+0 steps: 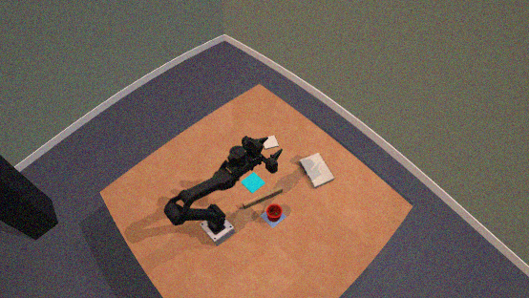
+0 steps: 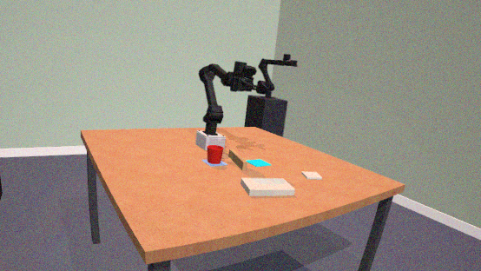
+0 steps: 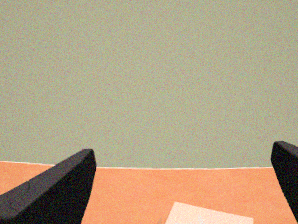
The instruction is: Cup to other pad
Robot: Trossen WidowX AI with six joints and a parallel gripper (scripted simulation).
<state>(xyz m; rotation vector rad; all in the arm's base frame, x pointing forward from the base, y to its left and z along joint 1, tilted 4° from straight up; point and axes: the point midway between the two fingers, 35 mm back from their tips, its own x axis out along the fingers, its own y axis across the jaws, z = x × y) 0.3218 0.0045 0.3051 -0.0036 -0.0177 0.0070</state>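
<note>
Now: gripper tip 11 cm past the red cup, 13 cm to the left of it and 33 cm above it. Also, from my gripper tip: cyan pad (6 cm behind, 9 cm to the left, 37 cm below); blue marble (10 cm behind, 15 cm to the right, 35 cm below); light blue pad (11 cm behind, 13 cm to the right, 37 cm below).
</note>
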